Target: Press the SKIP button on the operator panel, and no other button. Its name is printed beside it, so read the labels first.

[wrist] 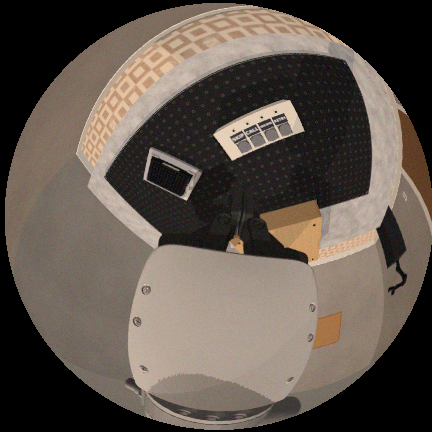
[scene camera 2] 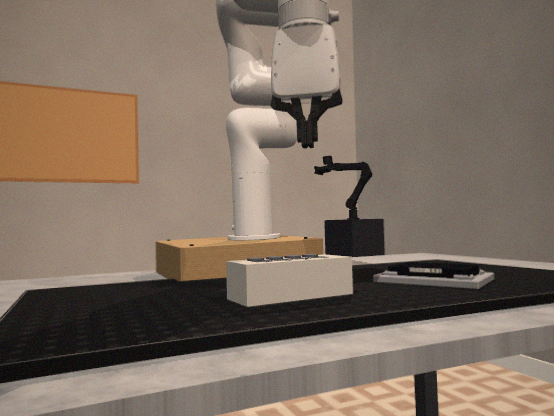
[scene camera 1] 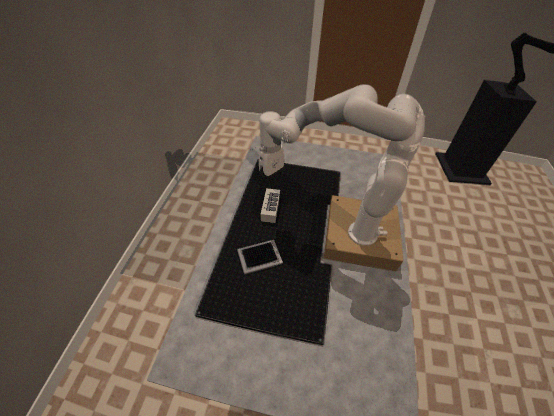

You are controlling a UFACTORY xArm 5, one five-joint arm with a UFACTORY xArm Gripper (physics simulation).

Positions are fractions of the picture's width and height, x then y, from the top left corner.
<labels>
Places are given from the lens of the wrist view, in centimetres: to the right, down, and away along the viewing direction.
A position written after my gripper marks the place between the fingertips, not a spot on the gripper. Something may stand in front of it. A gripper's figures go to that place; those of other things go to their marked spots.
my gripper (wrist: 0.56, 0.45): 2, -2, 14
operator panel (wrist: 0.59, 0.28): 7, -17, 21
</labels>
